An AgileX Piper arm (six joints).
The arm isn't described. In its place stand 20 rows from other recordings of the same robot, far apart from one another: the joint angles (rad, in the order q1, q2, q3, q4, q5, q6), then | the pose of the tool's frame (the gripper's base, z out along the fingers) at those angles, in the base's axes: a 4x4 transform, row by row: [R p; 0 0 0 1], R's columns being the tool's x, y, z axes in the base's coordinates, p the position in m.
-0.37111, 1.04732, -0.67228, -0.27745, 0.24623, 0.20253 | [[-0.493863 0.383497 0.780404 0.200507], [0.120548 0.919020 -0.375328 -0.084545], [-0.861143 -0.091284 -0.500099 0.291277], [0 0 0 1]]
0.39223, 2.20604, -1.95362, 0.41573, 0.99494, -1.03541 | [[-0.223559 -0.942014 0.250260 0.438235], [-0.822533 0.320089 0.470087 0.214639], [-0.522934 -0.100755 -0.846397 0.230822], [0 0 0 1]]
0.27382, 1.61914, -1.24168, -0.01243, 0.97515, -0.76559 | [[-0.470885 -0.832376 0.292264 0.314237], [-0.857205 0.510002 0.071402 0.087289], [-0.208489 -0.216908 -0.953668 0.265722], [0 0 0 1]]
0.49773, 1.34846, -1.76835, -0.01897, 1.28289, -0.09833 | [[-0.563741 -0.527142 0.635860 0.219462], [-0.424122 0.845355 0.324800 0.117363], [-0.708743 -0.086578 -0.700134 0.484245], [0 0 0 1]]
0.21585, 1.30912, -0.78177, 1.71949, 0.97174, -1.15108 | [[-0.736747 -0.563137 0.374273 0.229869], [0.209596 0.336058 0.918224 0.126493], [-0.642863 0.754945 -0.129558 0.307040], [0 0 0 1]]
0.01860, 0.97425, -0.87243, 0.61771, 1.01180, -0.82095 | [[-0.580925 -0.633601 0.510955 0.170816], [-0.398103 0.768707 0.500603 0.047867], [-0.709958 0.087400 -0.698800 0.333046], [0 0 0 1]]
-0.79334, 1.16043, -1.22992, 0.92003, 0.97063, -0.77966 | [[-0.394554 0.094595 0.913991 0.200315], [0.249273 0.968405 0.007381 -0.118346], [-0.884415 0.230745 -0.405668 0.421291], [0 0 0 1]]
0.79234, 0.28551, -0.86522, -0.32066, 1.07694, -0.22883 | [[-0.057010 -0.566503 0.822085 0.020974], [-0.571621 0.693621 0.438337 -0.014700], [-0.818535 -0.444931 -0.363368 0.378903], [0 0 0 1]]
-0.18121, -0.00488, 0.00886, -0.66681, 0.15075, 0.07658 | [[-0.178613 0.206458 0.962015 0.053576], [-0.525981 0.806270 -0.270690 -0.018409], [-0.831530 -0.554350 -0.035418 0.199767], [0 0 0 1]]
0.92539, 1.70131, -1.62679, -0.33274, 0.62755, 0.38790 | [[-0.410645 -0.645154 0.644319 0.254424], [-0.357930 0.763985 0.536855 0.308875], [-0.838604 -0.010165 -0.544647 0.373574], [0 0 0 1]]
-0.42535, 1.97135, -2.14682, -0.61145, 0.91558, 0.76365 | [[-0.195262 0.842693 0.501739 0.393726], [0.432736 0.533122 -0.726994 -0.223833], [-0.880121 0.075166 -0.468762 0.411674], [0 0 0 1]]
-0.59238, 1.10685, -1.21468, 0.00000, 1.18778, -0.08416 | [[-0.739301 0.497953 0.453294 0.165609], [0.396231 0.865987 -0.305071 -0.111456], [-0.544458 -0.045930 -0.837530 0.386778], [0 0 0 1]]
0.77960, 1.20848, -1.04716, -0.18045, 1.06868, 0.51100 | [[-0.853902 -0.324940 0.406527 0.170488], [-0.273515 0.944754 0.180636 0.148393], [-0.442764 0.043054 -0.895604 0.322611], [0 0 0 1]]
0.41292, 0.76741, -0.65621, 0.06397, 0.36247, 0.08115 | [[-0.400316 -0.367820 0.839318 0.144862], [-0.022021 0.919506 0.392459 0.065717], [-0.916113 0.138625 -0.376193 0.328585], [0 0 0 1]]
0.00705, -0.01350, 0.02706, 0.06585, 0.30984, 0.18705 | [[-0.232711 0.031956 0.972021 0.054010], [0.245500 0.969023 0.026917 0.002207], [-0.941050 0.244895 -0.233347 0.176940], [0 0 0 1]]
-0.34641, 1.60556, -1.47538, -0.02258, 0.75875, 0.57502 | [[-0.387736 0.654680 0.648888 0.341107], [0.703392 0.665108 -0.250741 -0.124631], [-0.595736 0.359201 -0.718383 0.349707], [0 0 0 1]]
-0.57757, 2.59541, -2.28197, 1.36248, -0.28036, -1.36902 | [[-0.150094 0.747130 0.647510 0.486756], [0.080872 0.662012 -0.745117 -0.346624], [-0.985359 -0.059472 -0.159786 0.187327], [0 0 0 1]]
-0.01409, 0.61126, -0.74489, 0.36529, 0.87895, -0.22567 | [[-0.587354 -0.201617 0.783815 0.102065], [0.021396 0.964267 0.264067 0.023597], [-0.809047 0.171871 -0.562053 0.341923], [0 0 0 1]]
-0.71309, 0.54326, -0.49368, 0.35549, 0.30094, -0.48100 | [[-0.262413 0.543647 0.797237 0.093699], [0.043123 0.831972 -0.553139 -0.068629], [-0.963992 -0.110772 -0.241764 0.311438], [0 0 0 1]]
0.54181, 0.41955, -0.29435, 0.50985, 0.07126, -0.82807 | [[0.089689 -0.544360 0.834043 0.083801], [-0.312173 0.779855 0.542562 0.054130], [-0.945782 -0.309028 -0.099990 0.276647], [0 0 0 1]]
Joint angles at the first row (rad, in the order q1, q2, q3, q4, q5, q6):
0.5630 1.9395 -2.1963 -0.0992 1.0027 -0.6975
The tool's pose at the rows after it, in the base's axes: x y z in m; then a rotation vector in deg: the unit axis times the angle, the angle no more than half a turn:
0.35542, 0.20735, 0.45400, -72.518, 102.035, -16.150
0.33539, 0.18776, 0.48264, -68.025, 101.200, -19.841
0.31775, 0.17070, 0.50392, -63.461, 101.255, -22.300
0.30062, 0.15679, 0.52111, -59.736, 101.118, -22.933
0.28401, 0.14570, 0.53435, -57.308, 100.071, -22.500
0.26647, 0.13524, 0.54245, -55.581, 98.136, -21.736
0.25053, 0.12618, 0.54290, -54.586, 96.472, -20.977
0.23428, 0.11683, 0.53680, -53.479, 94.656, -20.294
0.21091, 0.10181, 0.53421, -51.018, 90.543, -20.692
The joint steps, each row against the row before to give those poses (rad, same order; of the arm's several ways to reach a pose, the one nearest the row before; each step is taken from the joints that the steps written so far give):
0.0000 -0.0784 0.0000 -0.0848 0.0361 0.0361
0.0000 -0.0739 0.0000 -0.0731 0.0254 0.0423
0.0000 -0.0595 0.0000 -0.0609 0.0267 0.0484
0.0000 -0.0524 0.0001 -0.0302 0.0227 0.0357
0.0000 -0.0543 0.0171 -0.0065 0.0015 0.0180
0.0000 -0.0739 0.0661 0.0001 -0.0361 0.0150
0.0000 -0.0817 0.1025 0.0000 -0.0541 0.0166
0.0000 -0.0959 0.1409 -0.0091 -0.0796 0.0284
0.0000 -0.1207 0.1486 -0.0377 -0.1056 0.0374

